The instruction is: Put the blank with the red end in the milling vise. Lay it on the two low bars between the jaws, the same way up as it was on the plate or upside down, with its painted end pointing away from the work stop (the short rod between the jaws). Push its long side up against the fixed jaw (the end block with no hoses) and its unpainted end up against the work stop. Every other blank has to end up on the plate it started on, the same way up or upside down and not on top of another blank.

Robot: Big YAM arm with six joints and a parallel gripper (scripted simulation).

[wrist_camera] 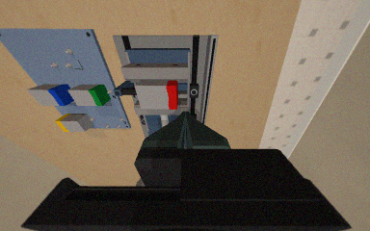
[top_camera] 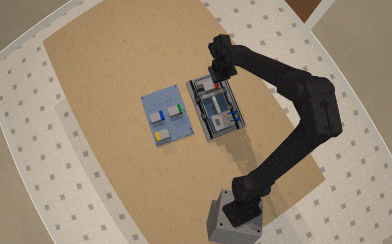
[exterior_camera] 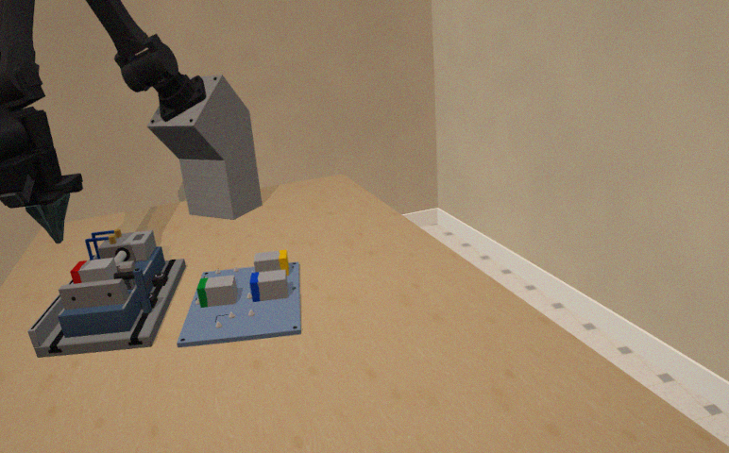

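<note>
The red-ended blank is 10 mm ahead of my hand, 40 mm to the left of it and 70 mm below it. Also, from my hand: green-ended blank: 10 mm ahead, 230 mm to the left, 140 mm below; fixed jaw: 40 mm ahead, 40 mm to the left, 90 mm below; work stop: 20 mm ahead, 90 mm to the left, 80 mm below.
</note>
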